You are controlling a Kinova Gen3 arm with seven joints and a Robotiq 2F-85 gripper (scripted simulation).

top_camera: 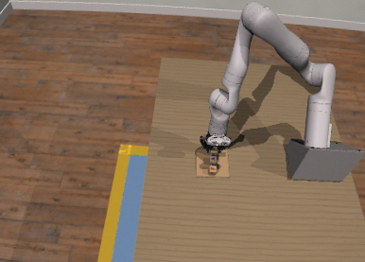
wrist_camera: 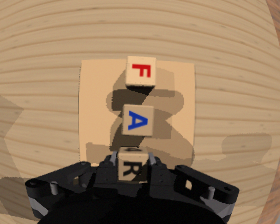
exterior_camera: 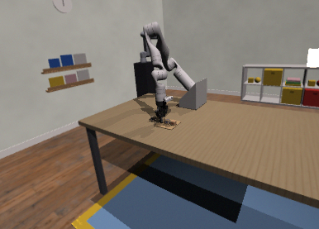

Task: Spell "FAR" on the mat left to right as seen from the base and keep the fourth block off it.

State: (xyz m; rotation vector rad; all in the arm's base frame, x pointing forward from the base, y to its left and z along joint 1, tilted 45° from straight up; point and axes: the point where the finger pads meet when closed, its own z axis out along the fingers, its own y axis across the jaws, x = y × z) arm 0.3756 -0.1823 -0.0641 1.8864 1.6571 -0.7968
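The R block is 10 mm below my hand. Also, from my hand: tan mat (50 mm to the left, 30 mm below, 10 mm ahead).
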